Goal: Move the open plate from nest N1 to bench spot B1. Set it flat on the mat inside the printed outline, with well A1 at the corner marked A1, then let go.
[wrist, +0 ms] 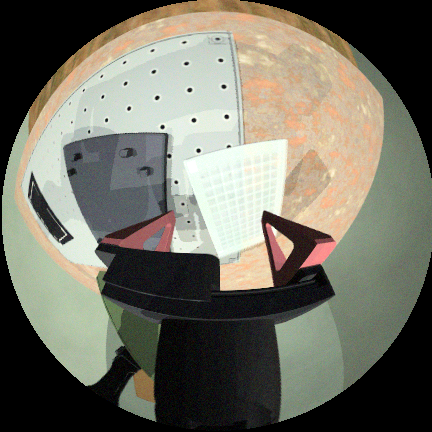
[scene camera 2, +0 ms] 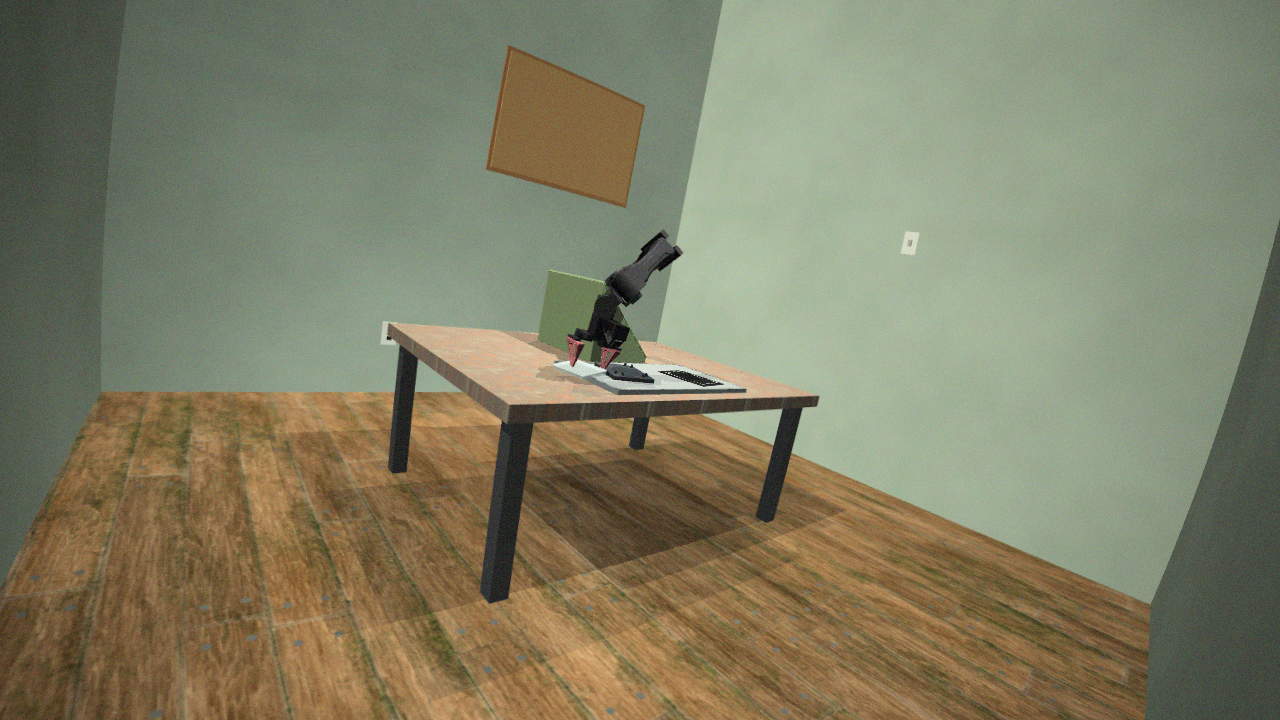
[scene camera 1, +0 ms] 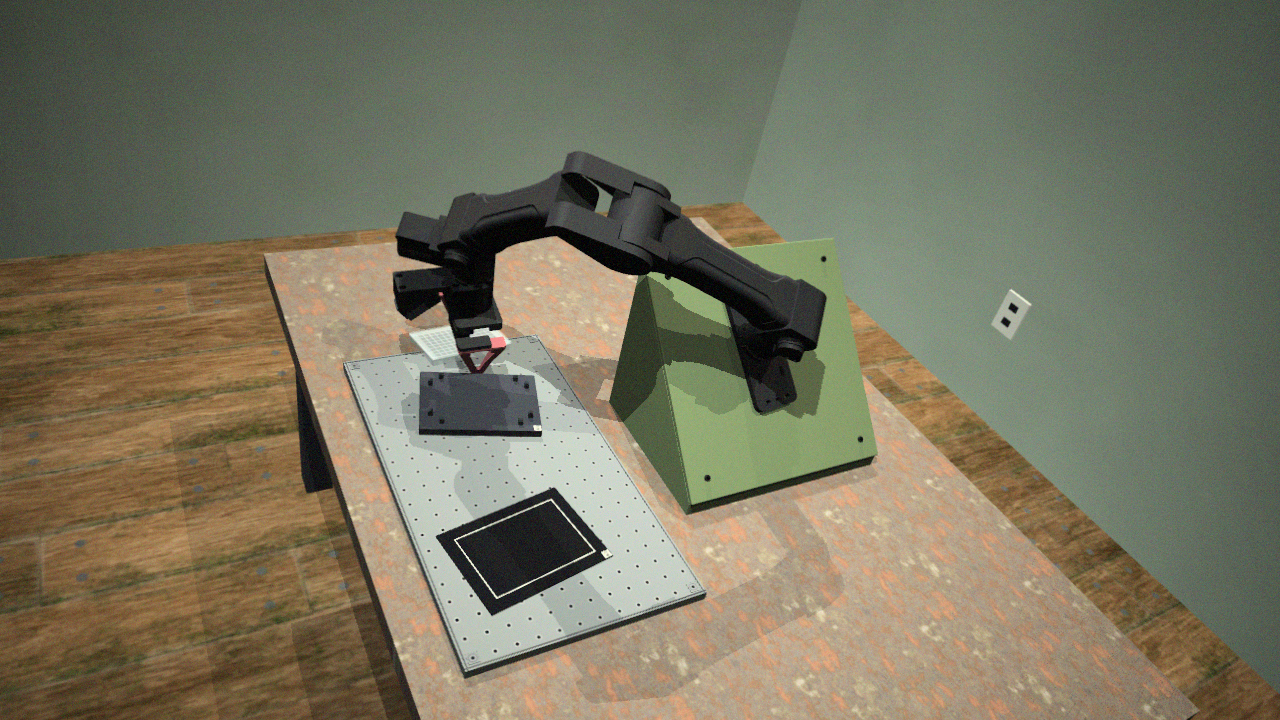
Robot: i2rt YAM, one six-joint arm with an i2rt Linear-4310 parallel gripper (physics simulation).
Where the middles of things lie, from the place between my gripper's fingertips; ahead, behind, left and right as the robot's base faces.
Right now my hand is 3 cm to the left of the white well plate (scene camera 1: 437, 345). The rest, counted from my hand: black B1 pad (scene camera 1: 507, 556) 36 cm to the left, 8 cm ahead, 1 cm below.
